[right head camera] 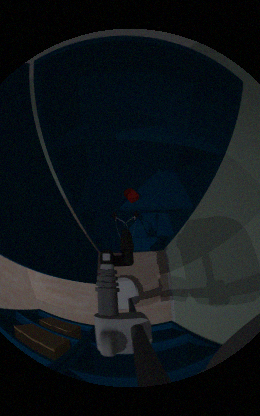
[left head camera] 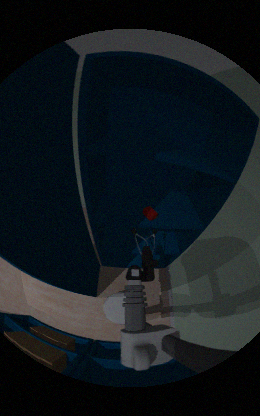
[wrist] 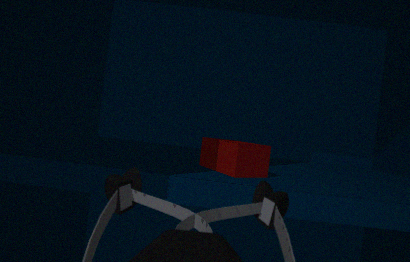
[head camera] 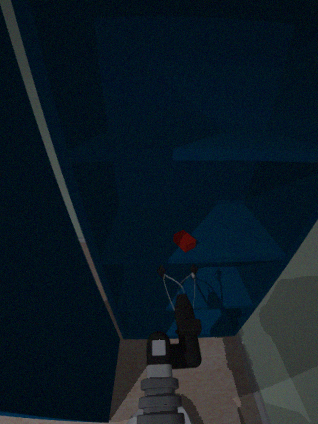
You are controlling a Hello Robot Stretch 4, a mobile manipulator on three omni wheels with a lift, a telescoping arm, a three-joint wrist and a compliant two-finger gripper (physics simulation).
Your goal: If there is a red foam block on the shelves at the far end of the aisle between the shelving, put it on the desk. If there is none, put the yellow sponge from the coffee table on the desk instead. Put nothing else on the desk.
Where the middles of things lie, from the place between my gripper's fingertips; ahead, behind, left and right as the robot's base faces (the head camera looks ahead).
My gripper is now 12 cm short of the red foam block (wrist: 238, 159), 5 cm to the left of it and 3 cm below it.
